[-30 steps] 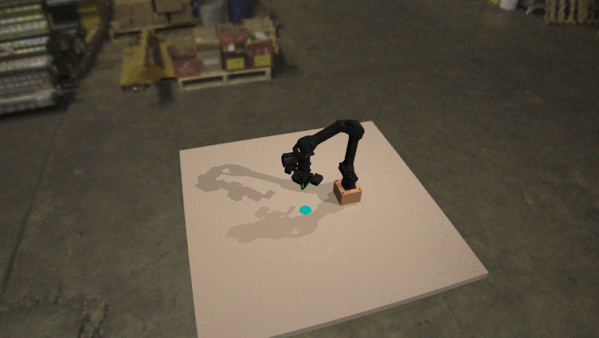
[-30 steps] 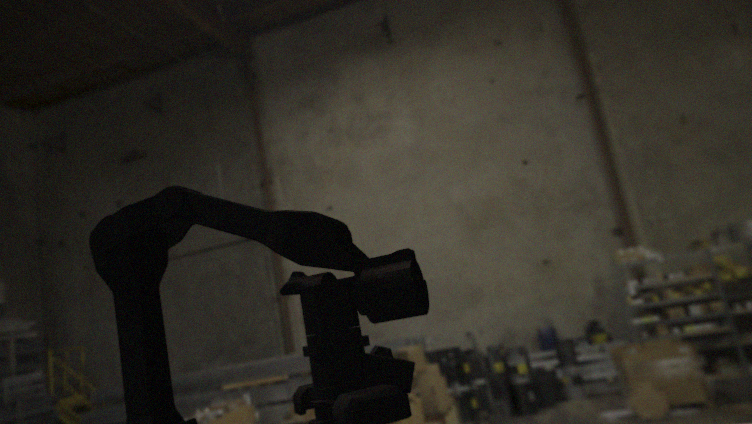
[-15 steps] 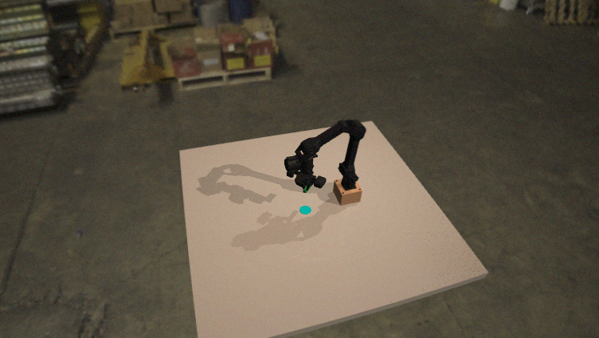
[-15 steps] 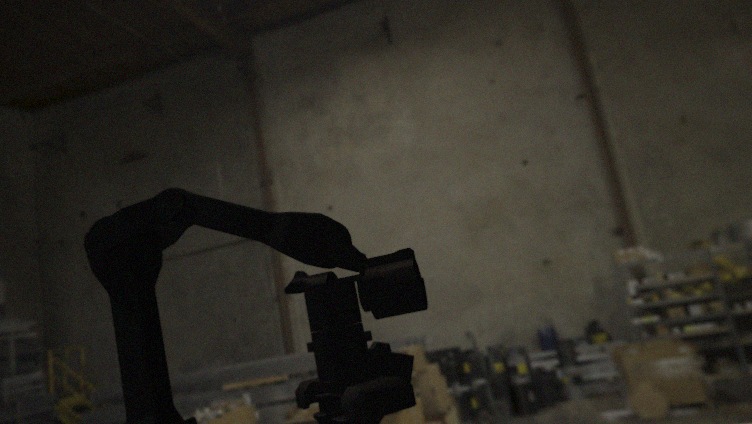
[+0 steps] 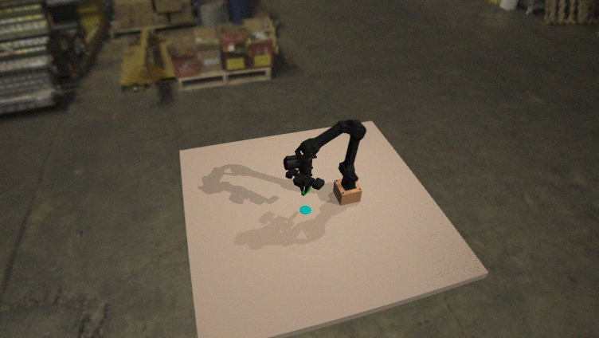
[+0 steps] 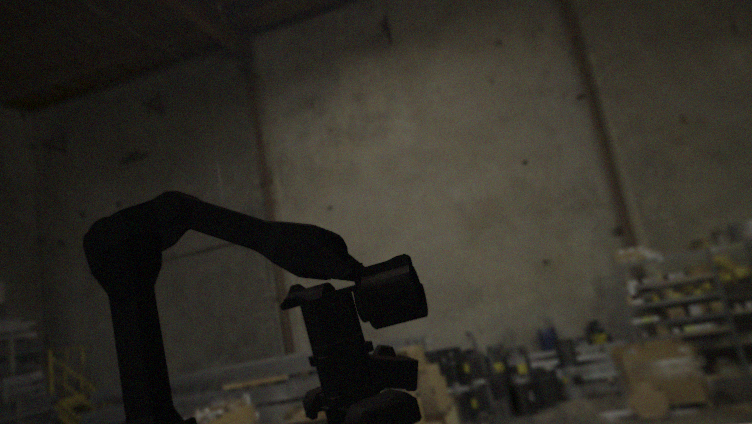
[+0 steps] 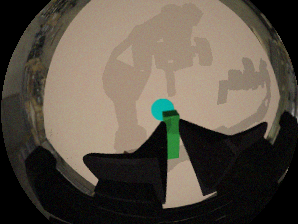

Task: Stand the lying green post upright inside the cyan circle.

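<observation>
My gripper tip is now 13 cm above the cyan circle, 1 cm to the left of it and 1 cm past it. Round my gripper tip: green post: 2 cm behind, 1 cm to the right.
</observation>
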